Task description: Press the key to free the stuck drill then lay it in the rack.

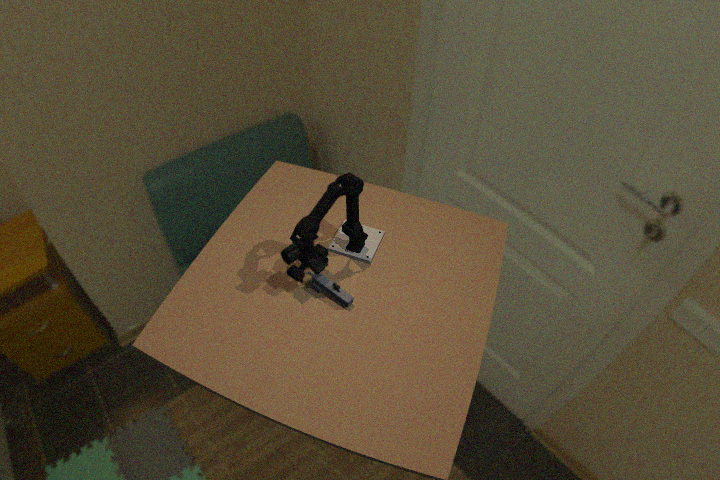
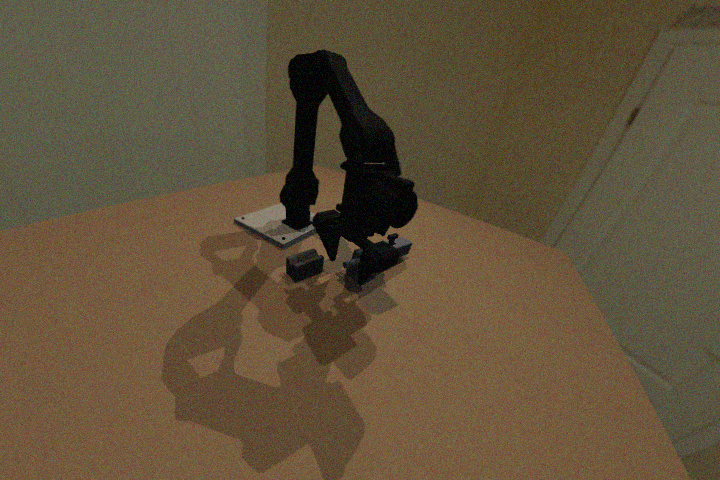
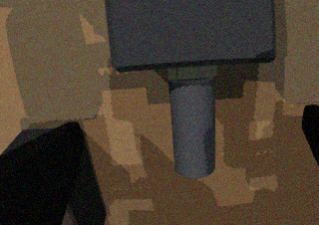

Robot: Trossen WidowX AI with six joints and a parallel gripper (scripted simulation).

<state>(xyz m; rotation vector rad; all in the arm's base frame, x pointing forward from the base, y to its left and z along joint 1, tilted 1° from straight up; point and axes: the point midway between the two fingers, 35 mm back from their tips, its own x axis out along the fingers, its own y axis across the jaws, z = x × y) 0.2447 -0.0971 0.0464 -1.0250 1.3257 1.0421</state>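
The drill lies 6 cm to the left of my gripper tip, 1 cm ahead of it and 1 cm above it. Round my gripper tip: dark block 9 cm behind, 3 cm to the right, 1 cm below; small dark key 14 cm to the left, 3 cm ahead, 2 cm above.
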